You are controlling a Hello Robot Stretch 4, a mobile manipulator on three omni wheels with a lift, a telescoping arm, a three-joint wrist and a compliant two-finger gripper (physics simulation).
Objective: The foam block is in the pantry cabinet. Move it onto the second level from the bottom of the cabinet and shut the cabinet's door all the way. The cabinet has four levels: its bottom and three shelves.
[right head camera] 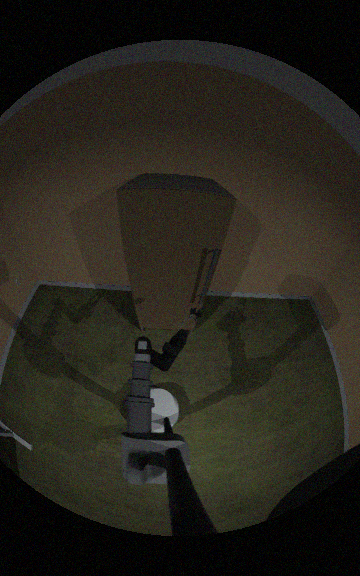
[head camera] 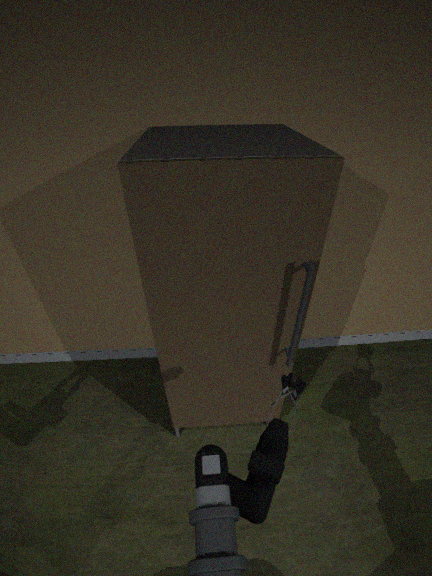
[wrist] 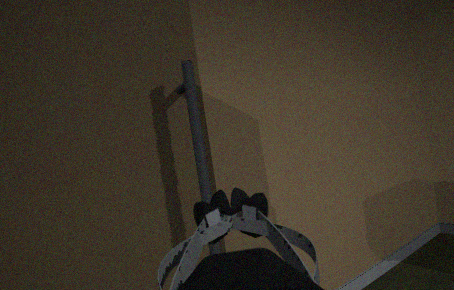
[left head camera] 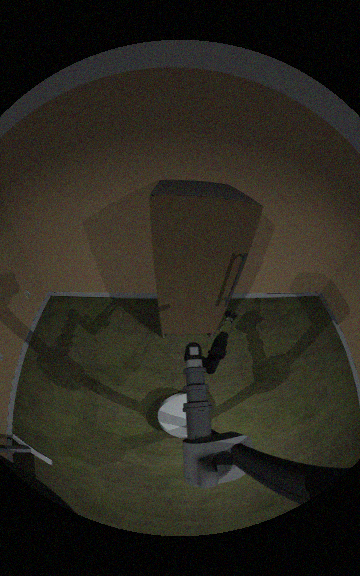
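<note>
My gripper [head camera: 295,375] is visible in the wrist view as well [wrist: 230,205]. Also visible: a brown pantry cabinet [wrist: 112,152].
</note>
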